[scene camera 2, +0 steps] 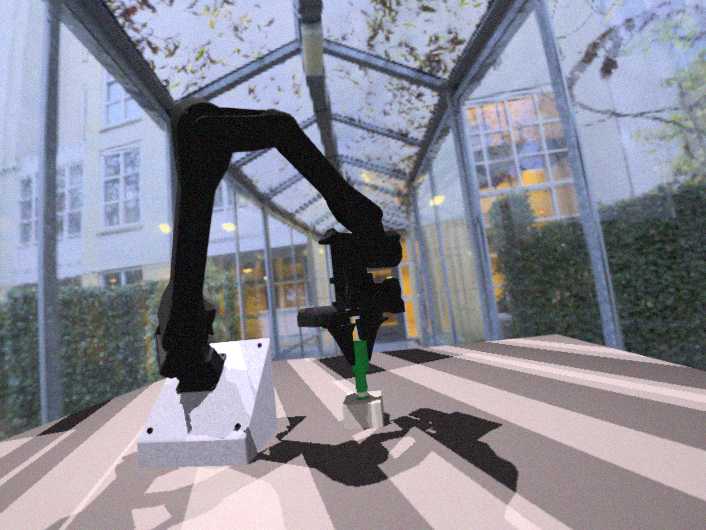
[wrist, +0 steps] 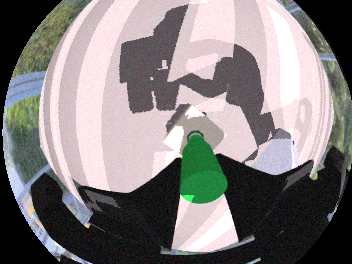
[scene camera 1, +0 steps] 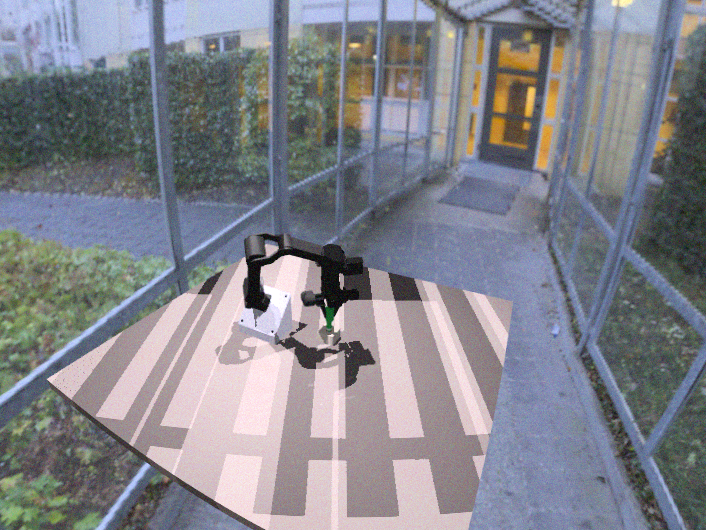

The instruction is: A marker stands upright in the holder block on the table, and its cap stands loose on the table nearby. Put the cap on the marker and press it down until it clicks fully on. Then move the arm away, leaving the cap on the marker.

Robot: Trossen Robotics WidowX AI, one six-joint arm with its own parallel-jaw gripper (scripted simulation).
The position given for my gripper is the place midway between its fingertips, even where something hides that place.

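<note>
There is a green cap (wrist: 202,181) that I can see. I see my gripper (scene camera 2: 360,363) as well, and that same gripper shows in scene camera 1 (scene camera 1: 329,316) and in the wrist view (wrist: 198,160).
</note>
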